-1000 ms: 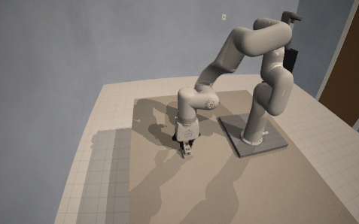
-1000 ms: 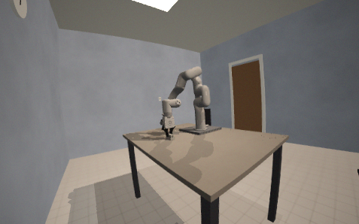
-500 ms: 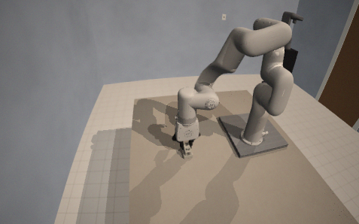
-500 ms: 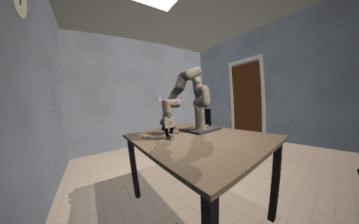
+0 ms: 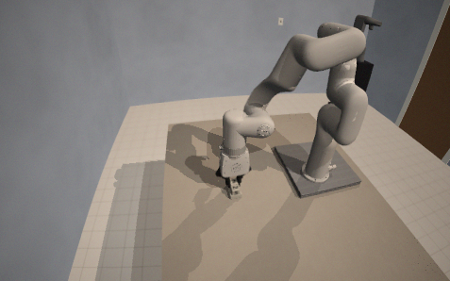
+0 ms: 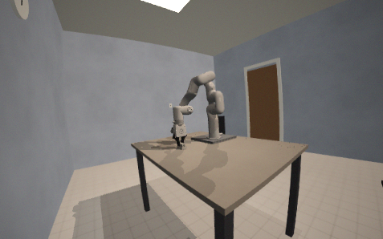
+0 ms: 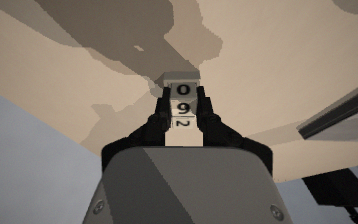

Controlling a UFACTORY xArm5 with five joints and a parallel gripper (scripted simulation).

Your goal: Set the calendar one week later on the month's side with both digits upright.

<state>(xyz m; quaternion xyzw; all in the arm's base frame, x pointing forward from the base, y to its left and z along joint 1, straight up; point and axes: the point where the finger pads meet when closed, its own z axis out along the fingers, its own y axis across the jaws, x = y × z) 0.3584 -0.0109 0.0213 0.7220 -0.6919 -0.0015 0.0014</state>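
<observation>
The calendar tray is 2 cm to the left of my hand and 3 cm below it.
</observation>
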